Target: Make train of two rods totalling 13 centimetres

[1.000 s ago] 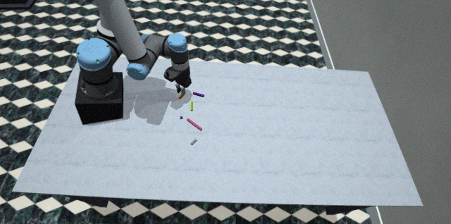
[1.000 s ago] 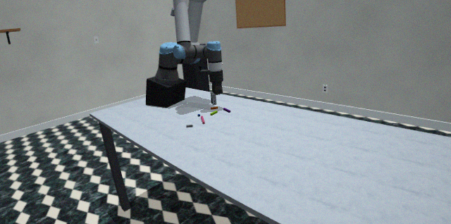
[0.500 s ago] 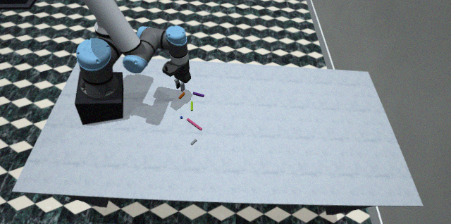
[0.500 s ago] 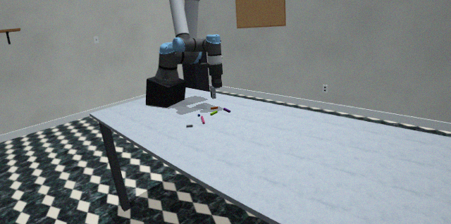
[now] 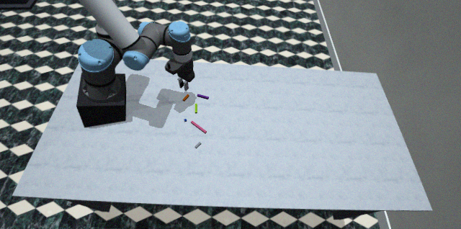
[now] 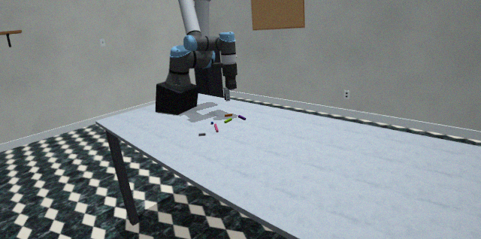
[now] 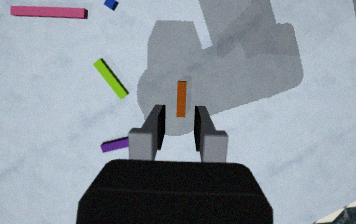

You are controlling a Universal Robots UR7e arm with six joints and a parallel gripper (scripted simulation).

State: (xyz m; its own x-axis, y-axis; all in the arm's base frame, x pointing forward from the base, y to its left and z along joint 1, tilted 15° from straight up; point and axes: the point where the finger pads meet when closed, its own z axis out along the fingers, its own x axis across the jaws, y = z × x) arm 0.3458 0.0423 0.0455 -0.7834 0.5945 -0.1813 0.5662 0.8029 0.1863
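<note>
My hand is 170 mm to the left of the pink rod, 100 mm above it and 70 mm short of it. The rest, counted from my hand: orange rod: 100 mm below; purple rod: 100 mm below, 90 mm ahead, 10 mm to the left; lime rod: 100 mm below, 60 mm to the right, 50 mm ahead.
</note>
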